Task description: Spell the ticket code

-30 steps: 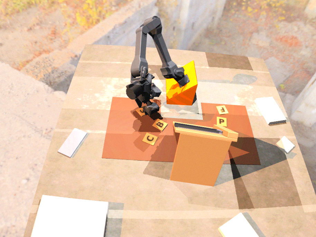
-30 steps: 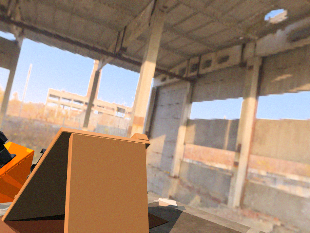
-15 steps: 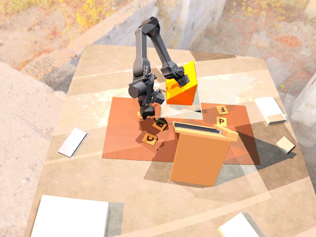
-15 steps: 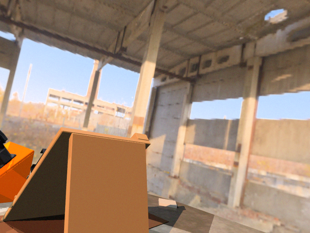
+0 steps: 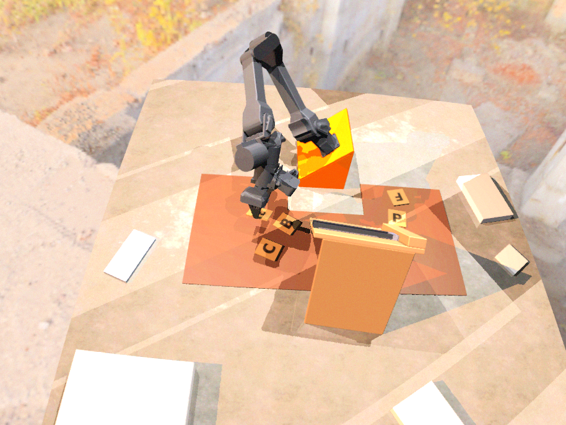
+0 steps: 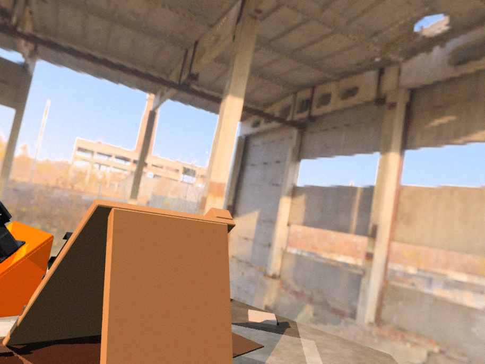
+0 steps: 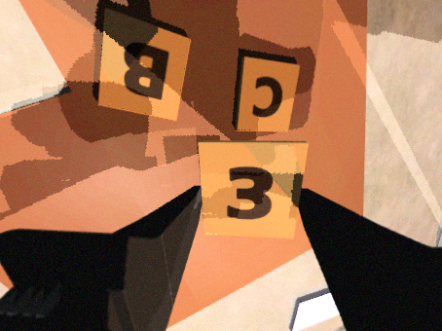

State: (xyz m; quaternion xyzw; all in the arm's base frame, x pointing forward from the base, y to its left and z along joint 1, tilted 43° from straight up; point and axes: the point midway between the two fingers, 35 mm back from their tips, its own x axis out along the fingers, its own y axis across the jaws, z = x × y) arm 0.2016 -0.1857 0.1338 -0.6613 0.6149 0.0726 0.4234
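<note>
Now: the white ticket 210 mm to the left of my gripper tip, 80 mm ahead of it and 30 mm above it. From my gripper tip the other things lie so: orange mat 200 mm to the left, 80 mm below, 10 mm behind; grey slab 350 mm to the right, 80 mm below, 60 mm ahead.
</note>
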